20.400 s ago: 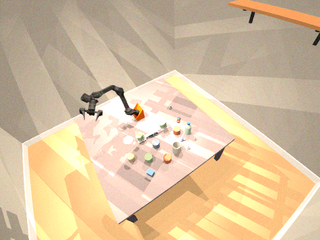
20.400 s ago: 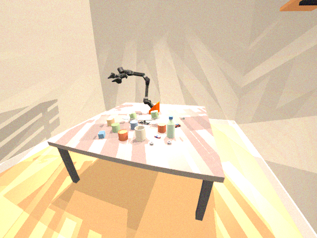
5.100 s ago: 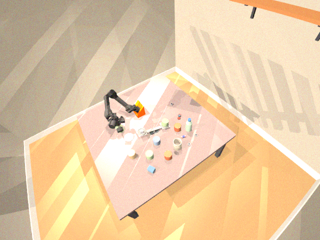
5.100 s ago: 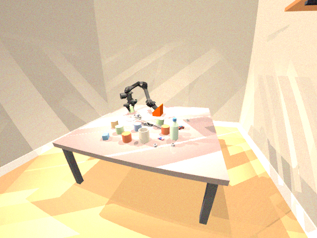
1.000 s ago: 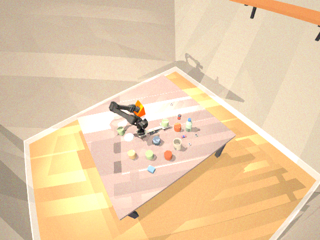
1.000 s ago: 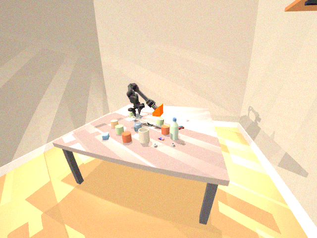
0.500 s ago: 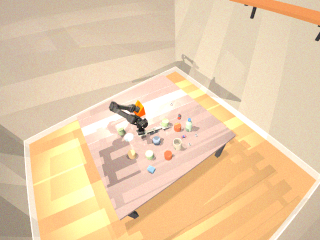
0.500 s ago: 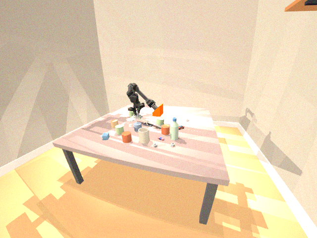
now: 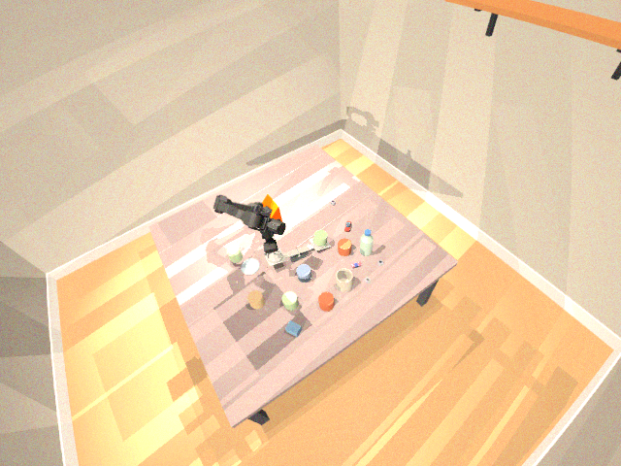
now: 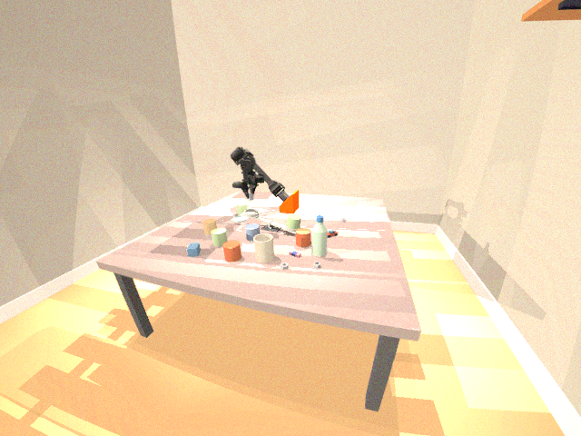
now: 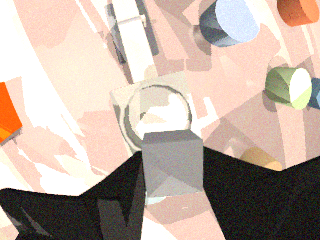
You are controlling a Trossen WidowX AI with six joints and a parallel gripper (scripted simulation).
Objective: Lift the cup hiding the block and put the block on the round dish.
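Right now my gripper tip is 9 cm past the round dish, 12 cm to the left of it and 16 cm above it. Round my gripper tip: yellow cup: 10 cm ahead, 19 cm to the right, 13 cm below; then blue cup: 16 cm ahead, 7 cm to the left, 13 cm below; then beige mug: 33 cm ahead, 17 cm to the left, 12 cm below.
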